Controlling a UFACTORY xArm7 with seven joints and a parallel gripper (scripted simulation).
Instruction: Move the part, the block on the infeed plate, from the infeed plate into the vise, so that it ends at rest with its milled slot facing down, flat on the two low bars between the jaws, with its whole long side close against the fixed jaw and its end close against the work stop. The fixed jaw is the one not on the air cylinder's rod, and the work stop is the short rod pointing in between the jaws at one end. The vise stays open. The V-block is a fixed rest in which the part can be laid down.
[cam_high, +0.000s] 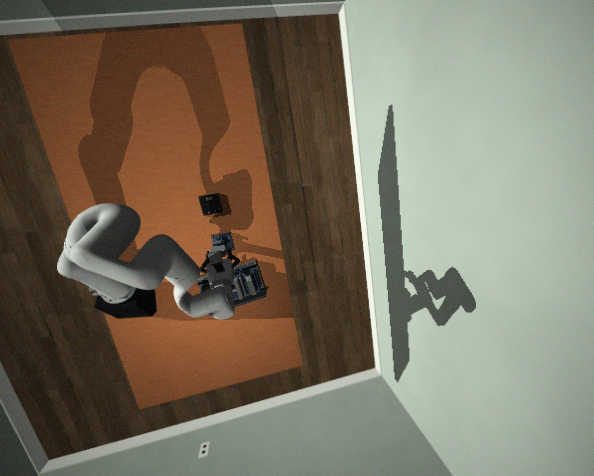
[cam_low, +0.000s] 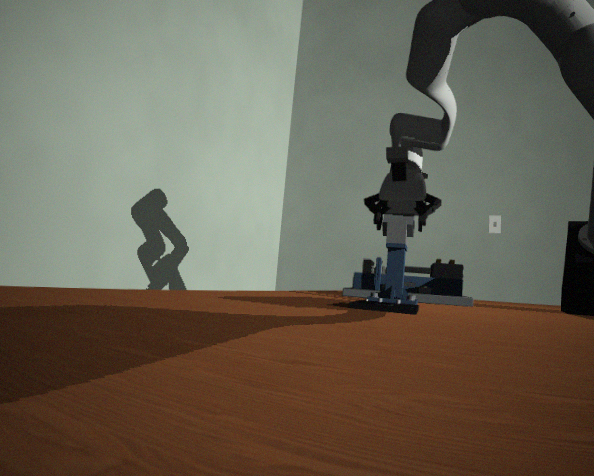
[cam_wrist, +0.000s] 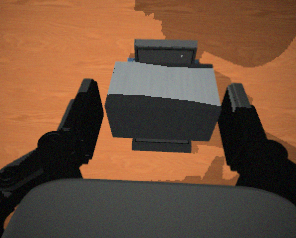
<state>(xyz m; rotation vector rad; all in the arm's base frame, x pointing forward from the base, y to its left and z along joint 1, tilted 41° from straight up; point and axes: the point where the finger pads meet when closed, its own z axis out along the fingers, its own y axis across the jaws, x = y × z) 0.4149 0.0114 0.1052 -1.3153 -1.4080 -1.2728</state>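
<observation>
The grey part is 1 cm below my hand. The rest, counted from my hand: blue upright: 1 cm to the left, 10 cm below; then grey jaw: 4 cm ahead, 21 cm to the right, 9 cm below; then work stop: 7 cm ahead, 16 cm to the right, 7 cm below.
</observation>
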